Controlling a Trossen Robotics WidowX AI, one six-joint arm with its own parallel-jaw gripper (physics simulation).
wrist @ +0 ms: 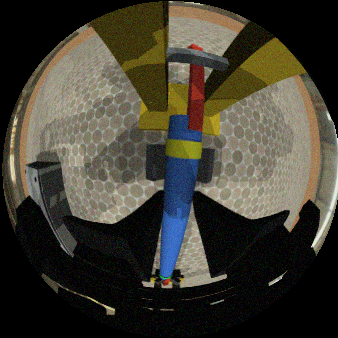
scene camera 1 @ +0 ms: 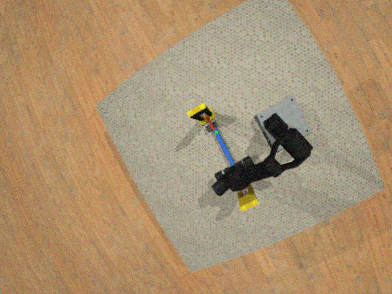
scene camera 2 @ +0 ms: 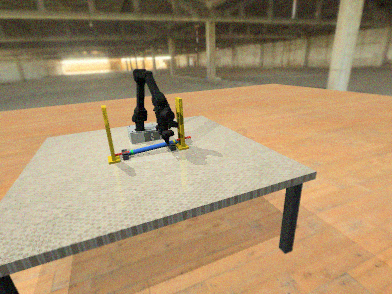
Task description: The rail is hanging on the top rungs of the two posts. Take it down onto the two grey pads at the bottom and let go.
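The rail is a blue bar with red ends, a green band and a yellow band. It lies low between the feet of two yellow posts, at the height of the pads; whether it bears on them I cannot tell. One dark grey pad shows on both sides of the rail by the yellow band, the other pad near the green band. My gripper is shut on the blue part, near the yellow-band end. The arm hides its fingertips in scene camera 1.
One yellow post stands at the green-band end. The other post rises close to my gripper, with a grey rung over the red end. The grey arm base stands behind the rail.
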